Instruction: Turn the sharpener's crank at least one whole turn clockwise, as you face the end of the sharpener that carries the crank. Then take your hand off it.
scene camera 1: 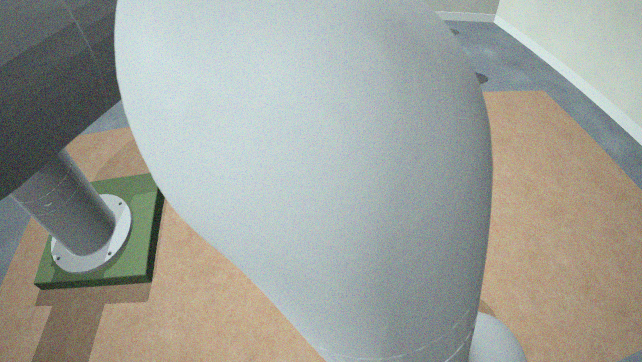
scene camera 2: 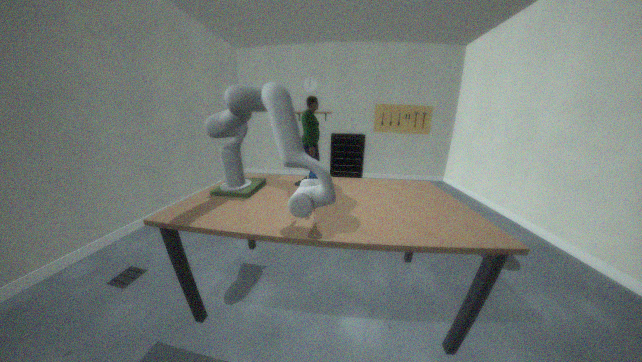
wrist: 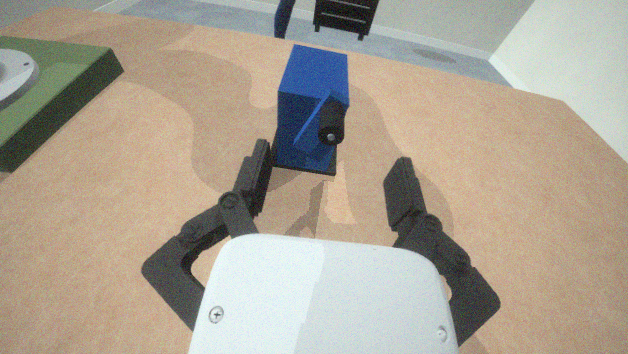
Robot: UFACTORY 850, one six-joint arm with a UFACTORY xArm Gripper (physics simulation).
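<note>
The blue sharpener (wrist: 312,75) stands upright on the table in the wrist view, its crank end facing my gripper. The blue crank arm (wrist: 312,118) slants up to the right, and its black knob (wrist: 332,120) points towards me near the upper right of that end. My gripper (wrist: 331,161) is open and empty. Its fingers are wide apart, one at each side of the knob and clear of it, with the left fingertip near the sharpener's lower left edge. In both scene views my arm hides the fingers and the crank.
The green base plate (scene camera 1: 145,225) (scene camera 2: 256,185) (wrist: 65,85) is at the left of the table (scene camera 1: 560,200) (scene camera 2: 425,215) (wrist: 500,175). My arm (scene camera 1: 310,150) (scene camera 2: 285,125) blocks much of scene camera 1. A person in green (scene camera 2: 311,127) and a black cabinet (scene camera 2: 347,155) (wrist: 345,15) are behind the table.
</note>
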